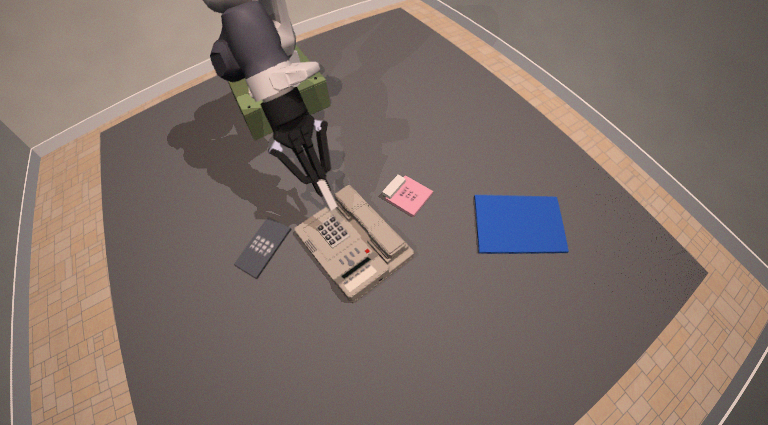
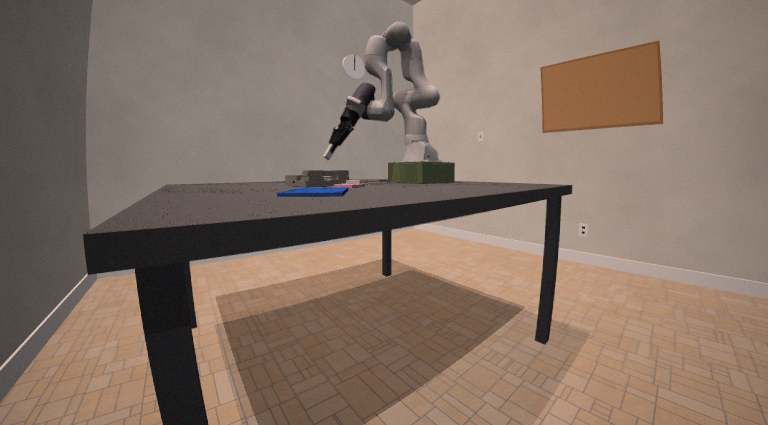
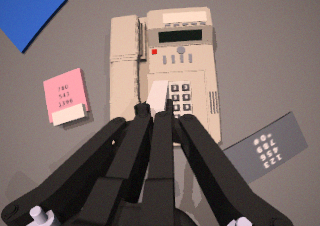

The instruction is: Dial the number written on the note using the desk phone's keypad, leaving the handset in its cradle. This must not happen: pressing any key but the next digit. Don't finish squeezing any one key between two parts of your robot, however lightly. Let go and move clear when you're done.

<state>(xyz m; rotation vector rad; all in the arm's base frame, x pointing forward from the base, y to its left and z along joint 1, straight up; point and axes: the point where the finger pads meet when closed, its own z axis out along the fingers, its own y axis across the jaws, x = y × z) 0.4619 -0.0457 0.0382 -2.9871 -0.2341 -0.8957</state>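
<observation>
Now: the handset 50 mm ahead of my hand, 70 mm to the left of it and 100 mm below it. Round my hand: pink note (10 mm ahead, 190 mm to the left, 140 mm below); then blue mat (220 mm ahead, 380 mm to the left, 140 mm below).
</observation>
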